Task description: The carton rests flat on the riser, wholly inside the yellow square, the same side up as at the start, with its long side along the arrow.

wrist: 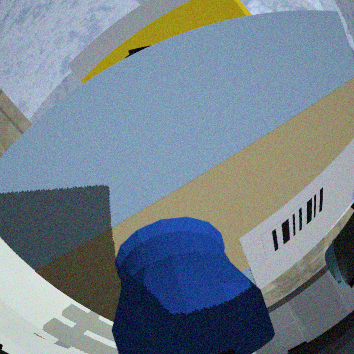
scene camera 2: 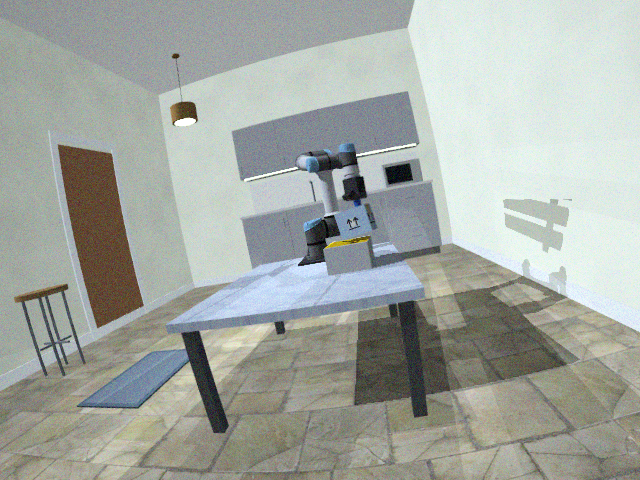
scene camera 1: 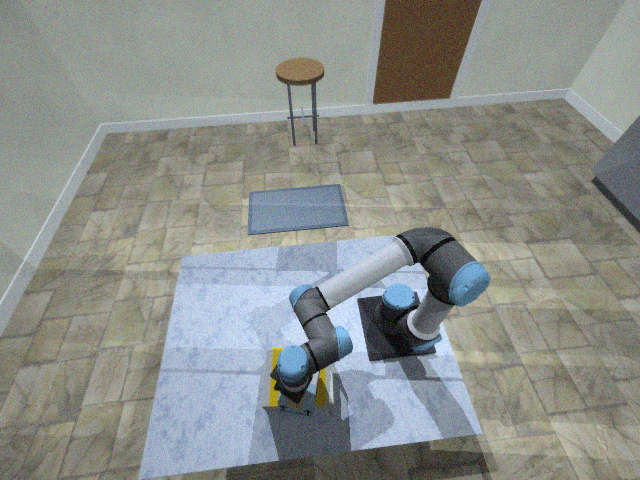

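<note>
The light blue carton point(scene camera 2: 353, 223) point(wrist: 175, 110) hangs from my blue suction cup point(scene camera 2: 357, 203) point(wrist: 172, 242). Its top has a tan tape strip and a white barcode label. The two arrows on its side point up, and it looks slightly tilted in scene camera 2. It is above the grey riser point(scene camera 2: 349, 259), with a small gap under it. The yellow square point(scene camera 1: 276, 396) point(scene camera 2: 333, 244) point(wrist: 200, 15) on the riser shows partly, with a bit of its black arrow. In scene camera 1 the wrist hides the cup and much of the carton.
The riser stands on the marbled table point(scene camera 1: 206, 330) point(scene camera 2: 289, 297). The arm's dark base plate point(scene camera 1: 379, 351) is on the same table. A stool point(scene camera 1: 299, 69) point(scene camera 2: 41, 292), a blue floor mat point(scene camera 1: 298, 209) point(scene camera 2: 139, 379) and kitchen cabinets point(scene camera 2: 330, 139) stand away from it.
</note>
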